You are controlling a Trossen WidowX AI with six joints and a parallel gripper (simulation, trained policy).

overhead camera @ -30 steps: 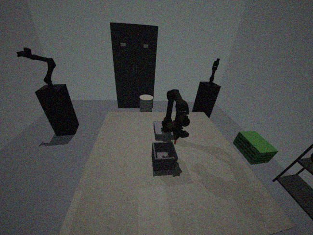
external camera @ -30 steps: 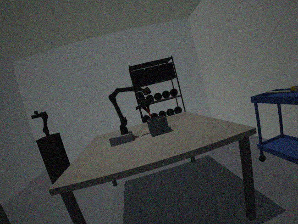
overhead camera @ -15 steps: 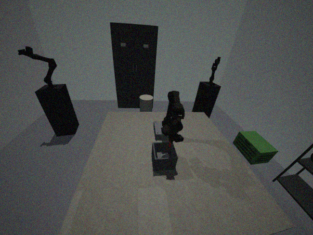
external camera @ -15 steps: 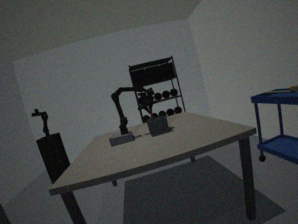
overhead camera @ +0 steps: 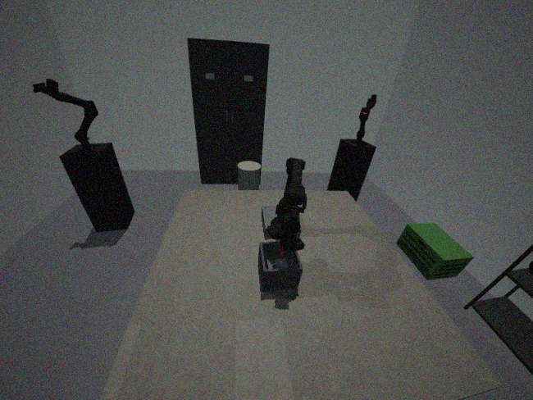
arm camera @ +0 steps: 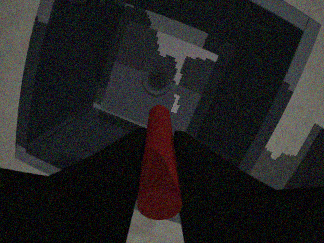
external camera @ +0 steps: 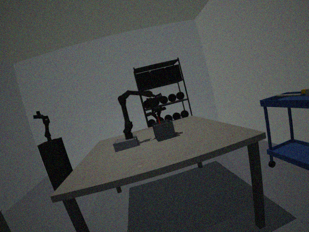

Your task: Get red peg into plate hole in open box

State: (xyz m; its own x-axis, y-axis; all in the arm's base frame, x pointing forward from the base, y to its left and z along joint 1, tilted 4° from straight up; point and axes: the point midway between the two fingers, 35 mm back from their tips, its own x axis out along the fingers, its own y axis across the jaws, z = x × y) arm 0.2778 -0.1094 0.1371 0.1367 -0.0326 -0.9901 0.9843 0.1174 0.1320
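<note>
Now: gripper tip right at the red peg. The rest, counted from my gripper tip: pale plate 110 mm below, 20 mm to the right, 10 mm ahead.
</note>
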